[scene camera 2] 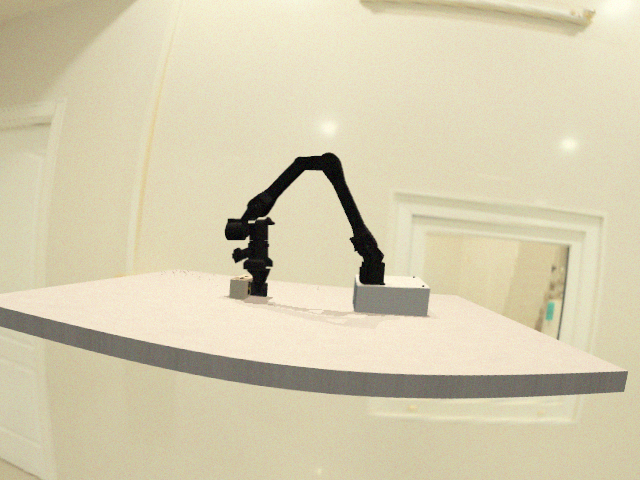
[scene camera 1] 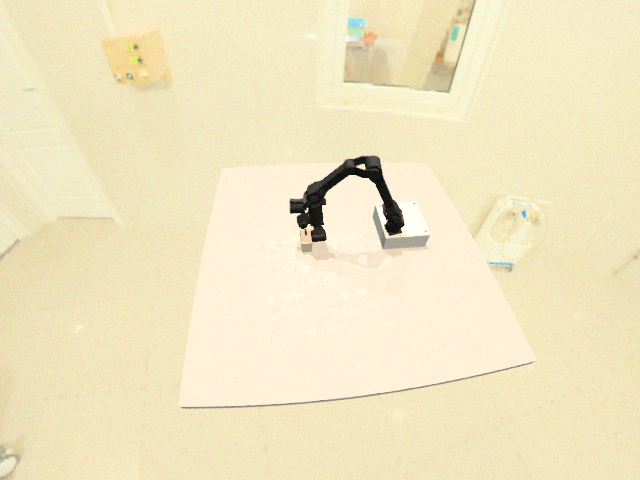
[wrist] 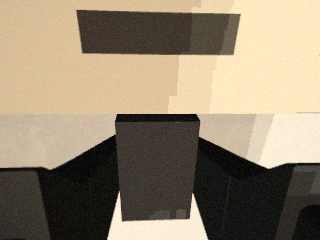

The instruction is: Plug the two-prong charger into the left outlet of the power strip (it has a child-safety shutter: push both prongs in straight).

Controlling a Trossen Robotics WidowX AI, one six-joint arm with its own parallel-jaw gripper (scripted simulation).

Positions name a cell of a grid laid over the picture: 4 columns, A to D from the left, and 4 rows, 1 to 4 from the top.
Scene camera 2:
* my gripper: B3
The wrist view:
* my gripper: B3
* dark grey charger: B3
